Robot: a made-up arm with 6 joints.
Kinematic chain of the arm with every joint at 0, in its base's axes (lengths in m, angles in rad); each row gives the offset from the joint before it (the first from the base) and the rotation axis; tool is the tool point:
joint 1: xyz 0 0 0.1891 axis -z
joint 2: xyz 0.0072 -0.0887 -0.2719 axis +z
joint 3: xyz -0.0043 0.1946 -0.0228 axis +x
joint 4: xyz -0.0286 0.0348 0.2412 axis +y
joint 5: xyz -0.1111 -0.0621 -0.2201 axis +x
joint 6: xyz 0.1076 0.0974 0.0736 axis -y
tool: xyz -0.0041 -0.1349 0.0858
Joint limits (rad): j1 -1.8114..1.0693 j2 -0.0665..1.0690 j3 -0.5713..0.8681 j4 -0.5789..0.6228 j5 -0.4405..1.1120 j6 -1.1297..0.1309
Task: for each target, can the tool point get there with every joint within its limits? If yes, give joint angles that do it. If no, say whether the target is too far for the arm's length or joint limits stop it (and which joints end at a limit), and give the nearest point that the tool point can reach.
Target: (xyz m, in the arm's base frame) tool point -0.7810 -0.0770 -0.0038
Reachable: no: joint limits stop it (at a limit: joint 2, joint 3, joint 4, joint 5, joint 6) | nearest point -0.3031 -0.0299 0.0614 | short by 0.485 m
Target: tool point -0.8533 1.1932 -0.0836
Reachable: no: too far | nearest point -0.1772 0.2478 0.0614 | short by 1.171 m
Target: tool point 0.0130 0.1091 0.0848
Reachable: yes | joints 0.5960 0.0411 -0.1792 0.1504 -0.1536 0.0120
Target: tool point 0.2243 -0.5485 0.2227
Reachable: no: joint limits stop it (at a limit: joint 1, joint 2, joint 3, joint 4, joint 5, joint 6) | nearest point 0.0855 -0.2923 0.0614 | short by 0.333 m
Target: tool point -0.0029 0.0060 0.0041
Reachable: yes | joints 0.7042 0.3423 0.3021 0.1483 0.0155 -0.9924
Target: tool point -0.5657 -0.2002 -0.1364
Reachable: no: joint limits stop it (at a limit: joint 2, joint 3, joint 4, joint 5, joint 6) | nearest point -0.2871 -0.1016 0.0614 | short by 0.356 m
